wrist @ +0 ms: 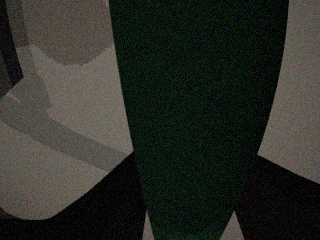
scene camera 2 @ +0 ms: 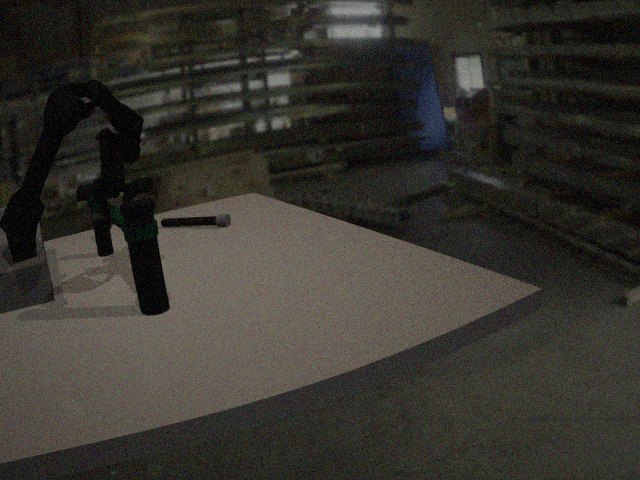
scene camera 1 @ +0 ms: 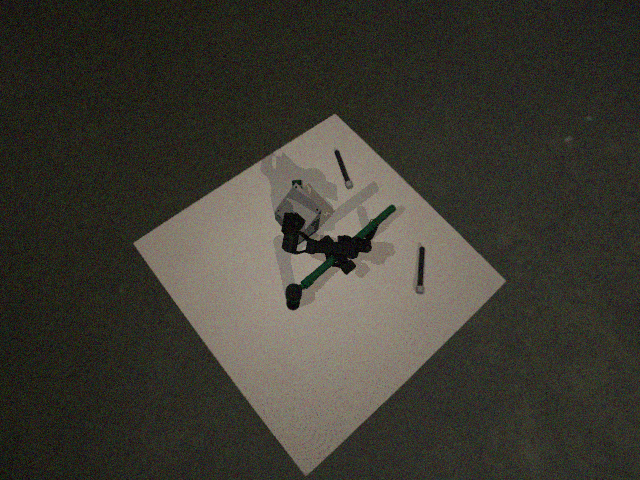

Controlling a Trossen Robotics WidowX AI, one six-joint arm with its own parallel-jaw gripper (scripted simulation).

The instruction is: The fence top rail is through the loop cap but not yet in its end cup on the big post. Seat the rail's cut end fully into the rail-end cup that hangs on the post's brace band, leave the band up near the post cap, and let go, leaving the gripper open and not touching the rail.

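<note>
My gripper appears at [scene camera 2: 117,227] and at [wrist: 184,152]. Also visible: a big dark post [scene camera 2: 145,260] and a green top rail [wrist: 198,90].
</note>
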